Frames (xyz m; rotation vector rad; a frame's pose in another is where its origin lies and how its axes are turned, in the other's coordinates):
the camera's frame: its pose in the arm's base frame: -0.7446 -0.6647 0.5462 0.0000 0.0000 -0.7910
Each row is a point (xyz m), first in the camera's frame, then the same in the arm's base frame.
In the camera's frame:
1: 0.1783 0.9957 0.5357
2: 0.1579 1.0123 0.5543
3: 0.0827 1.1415 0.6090
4: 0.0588 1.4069 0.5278
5: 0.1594 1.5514 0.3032
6: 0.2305 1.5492 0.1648
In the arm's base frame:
1: 0.0888 -0.0914 1.0819
2: 0.0862 -0.0652 1.1005
3: 0.1252 0.0791 1.1552
4: 0.2971 0.2827 1.0740
5: 0.4706 0.3128 0.8494
6: 0.5190 0.2607 0.7110

